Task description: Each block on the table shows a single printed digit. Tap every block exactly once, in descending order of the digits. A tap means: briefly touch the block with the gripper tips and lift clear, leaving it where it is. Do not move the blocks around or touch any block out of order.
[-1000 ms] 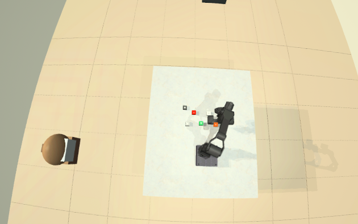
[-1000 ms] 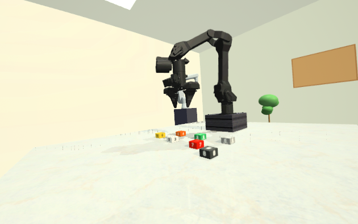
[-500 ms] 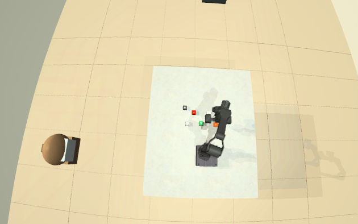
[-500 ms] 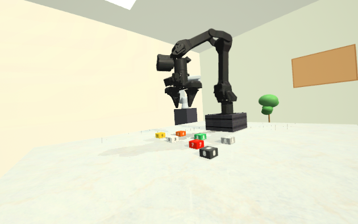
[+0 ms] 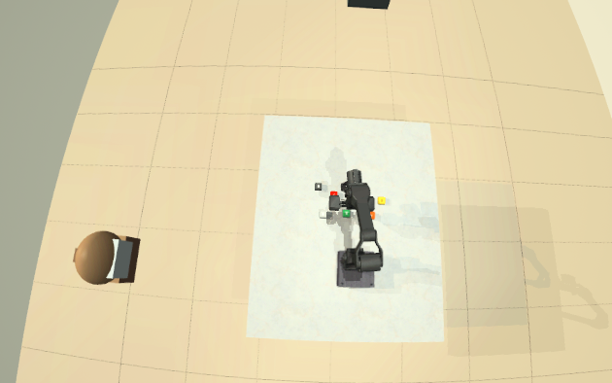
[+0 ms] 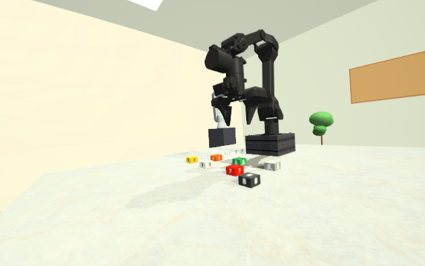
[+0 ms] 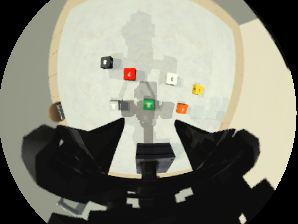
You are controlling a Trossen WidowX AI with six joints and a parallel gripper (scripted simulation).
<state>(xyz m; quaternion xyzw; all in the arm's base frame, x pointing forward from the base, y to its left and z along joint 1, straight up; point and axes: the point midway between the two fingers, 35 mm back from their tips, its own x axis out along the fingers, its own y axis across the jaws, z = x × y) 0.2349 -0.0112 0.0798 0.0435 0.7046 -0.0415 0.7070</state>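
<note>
The green block is 120 mm below my gripper tip. Round my gripper tip: white block (120 mm below, 80 mm to the right, 70 mm ahead); then red block (120 mm below, 90 mm ahead, 50 mm to the left); then grey block (120 mm below, 110 mm to the left).
</note>
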